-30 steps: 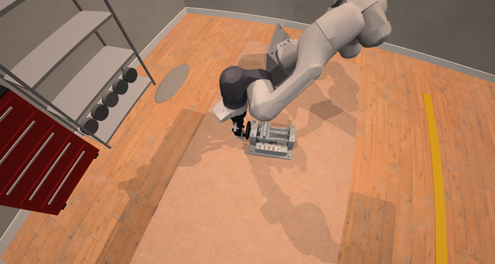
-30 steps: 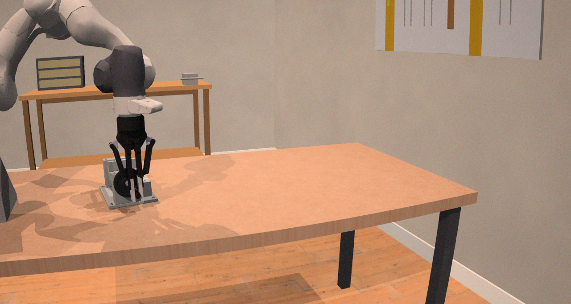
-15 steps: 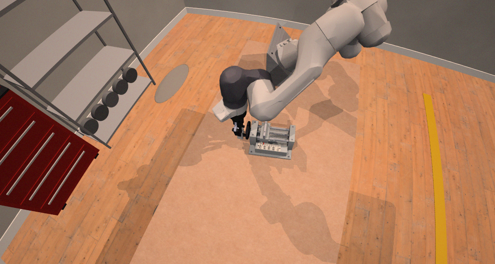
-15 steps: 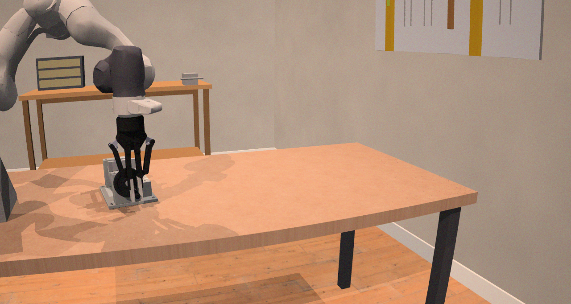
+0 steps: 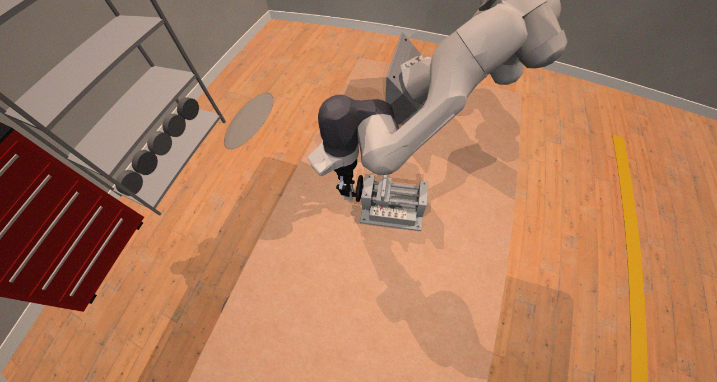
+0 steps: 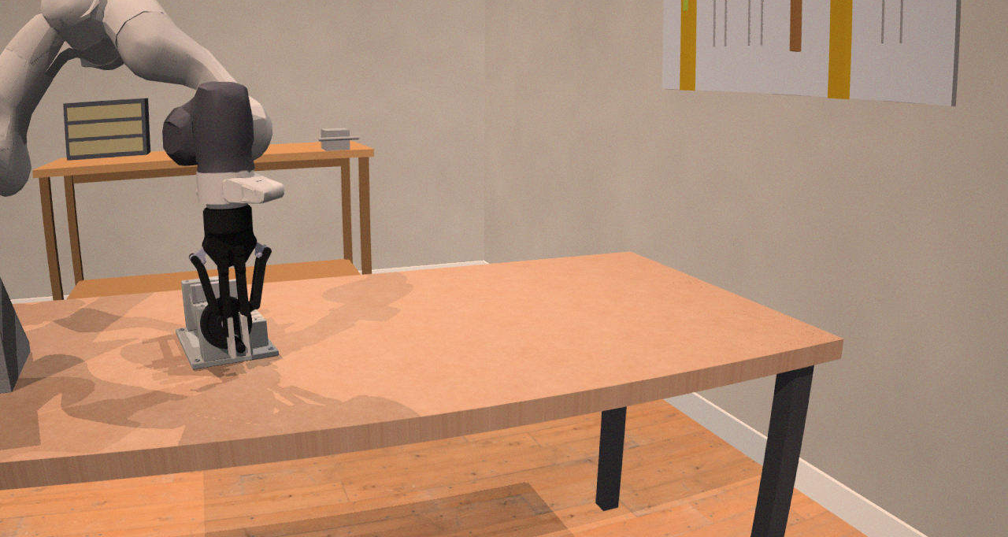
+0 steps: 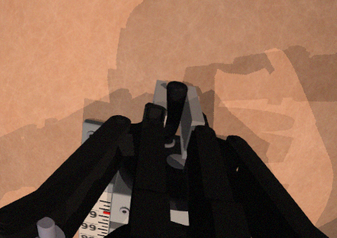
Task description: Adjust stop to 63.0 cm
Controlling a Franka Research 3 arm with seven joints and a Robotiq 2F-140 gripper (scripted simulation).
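The sliding stop is 11 cm to the left of my hand, 3 cm behind it and 3 cm above it. Round my hand: black handwheel: 2 cm to the left, 1 cm below, 1 cm behind.
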